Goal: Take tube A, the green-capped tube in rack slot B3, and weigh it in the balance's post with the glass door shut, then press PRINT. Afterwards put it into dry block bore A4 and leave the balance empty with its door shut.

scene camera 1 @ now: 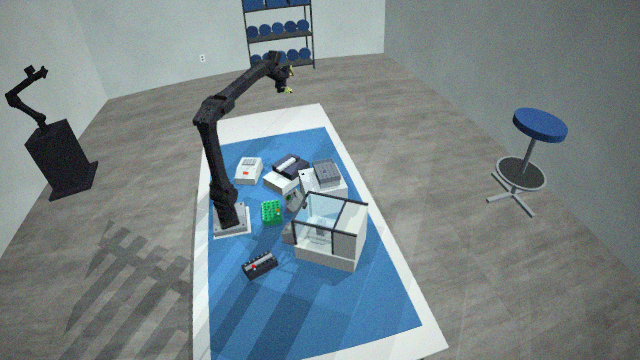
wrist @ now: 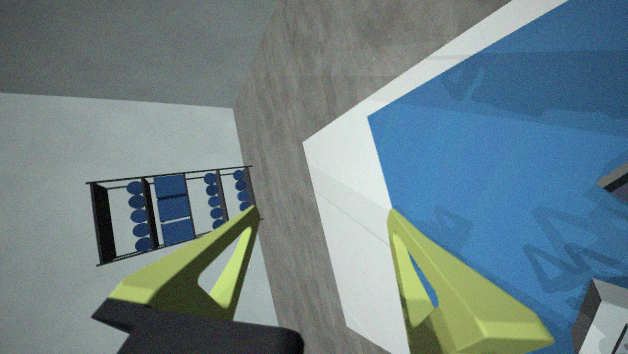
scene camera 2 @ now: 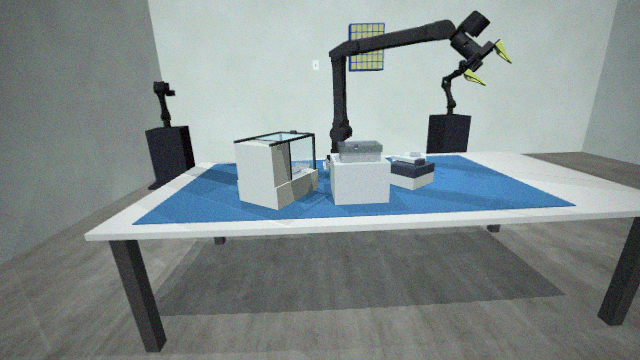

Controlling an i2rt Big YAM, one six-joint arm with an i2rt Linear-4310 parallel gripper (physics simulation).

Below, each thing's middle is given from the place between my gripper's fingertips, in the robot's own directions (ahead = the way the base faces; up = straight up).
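My hand is 720 mm to the left of the sliding door (scene camera 1: 319, 210), 160 mm past it and 190 mm above it. As for the balance (scene camera 2: 273, 174), it is 750 mm to the right of my hand, 130 mm behind it and 290 mm below it.
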